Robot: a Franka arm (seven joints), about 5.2 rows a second.
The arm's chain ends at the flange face. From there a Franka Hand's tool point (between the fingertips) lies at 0.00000 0.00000 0.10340 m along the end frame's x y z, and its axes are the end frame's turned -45 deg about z.
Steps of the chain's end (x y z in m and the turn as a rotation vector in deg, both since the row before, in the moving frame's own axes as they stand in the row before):
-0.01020, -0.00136, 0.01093, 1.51, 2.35, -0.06
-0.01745, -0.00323, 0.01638, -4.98, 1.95, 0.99
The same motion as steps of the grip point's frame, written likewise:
-0.00133, -0.00711, 0.01081, -0.59, 2.73, -0.06
-0.01399, -0.00583, 0.01593, -4.90, -2.14, 0.99

